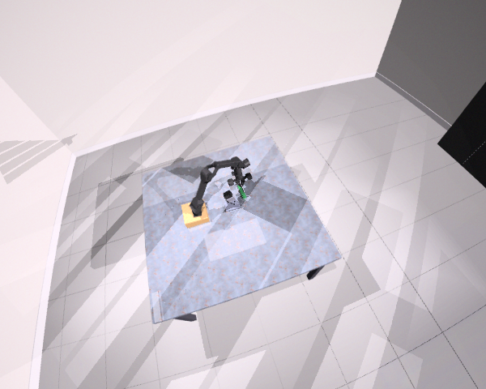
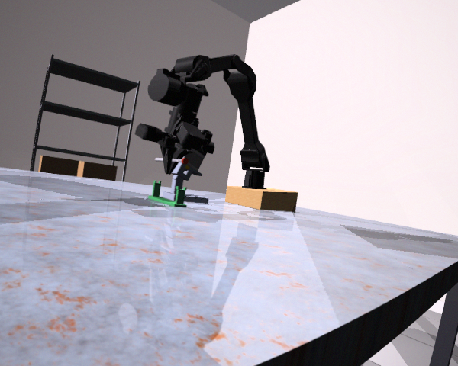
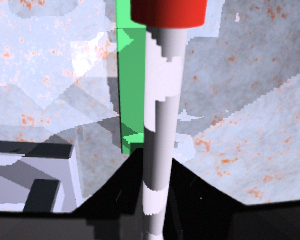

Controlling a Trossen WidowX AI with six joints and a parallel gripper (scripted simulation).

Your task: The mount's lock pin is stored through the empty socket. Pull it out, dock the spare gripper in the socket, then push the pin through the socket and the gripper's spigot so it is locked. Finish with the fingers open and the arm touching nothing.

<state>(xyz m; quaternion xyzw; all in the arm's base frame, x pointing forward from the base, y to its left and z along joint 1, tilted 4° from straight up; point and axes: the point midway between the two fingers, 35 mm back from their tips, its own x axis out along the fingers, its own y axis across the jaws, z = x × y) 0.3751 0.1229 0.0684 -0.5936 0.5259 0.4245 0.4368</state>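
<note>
Now: gripper tip 4 cm above the green mount and 1 cm to the right of it. From my gripper tip the other things lie so: spare gripper: 11 cm behind, 10 cm to the right, 5 cm above; then socket: 10 cm behind, 9 cm to the right, 2 cm below.
</note>
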